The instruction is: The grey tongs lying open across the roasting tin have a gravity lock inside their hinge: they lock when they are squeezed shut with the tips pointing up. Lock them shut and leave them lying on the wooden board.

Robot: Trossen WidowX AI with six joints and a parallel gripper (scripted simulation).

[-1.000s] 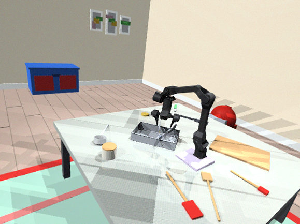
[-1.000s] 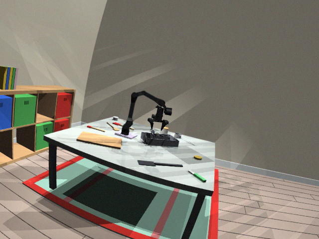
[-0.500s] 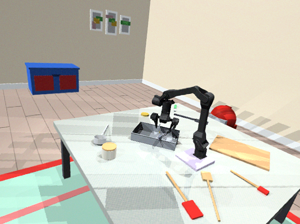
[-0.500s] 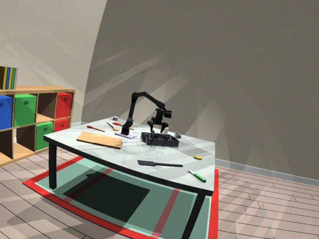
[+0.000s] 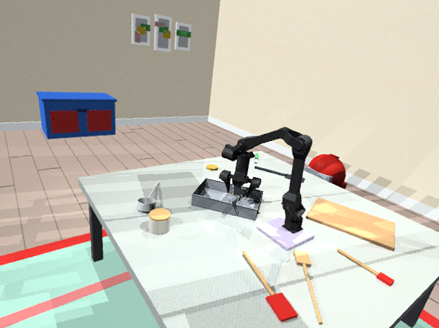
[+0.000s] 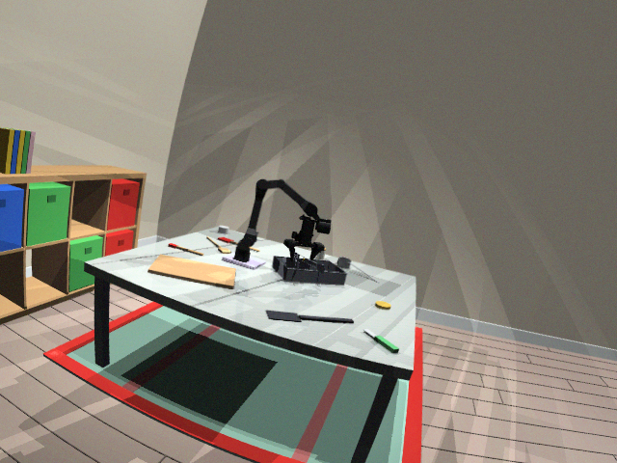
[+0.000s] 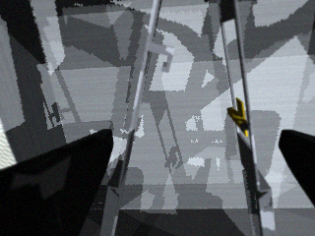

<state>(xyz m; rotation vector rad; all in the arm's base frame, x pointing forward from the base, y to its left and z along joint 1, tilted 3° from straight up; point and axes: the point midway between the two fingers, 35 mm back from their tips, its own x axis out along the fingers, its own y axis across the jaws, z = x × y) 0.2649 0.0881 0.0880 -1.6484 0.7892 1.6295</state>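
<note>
Right now the roasting tin is 4 cm ahead of my gripper tip, 3 cm below it and 2 cm to the left of it. Round my gripper tip: yellow disc 43 cm ahead, 16 cm to the right, 5 cm below; red spatula 45 cm behind, 23 cm to the left, 5 cm below; wooden-lidded canister 40 cm to the left, 3 cm below, 1 cm behind.
</note>
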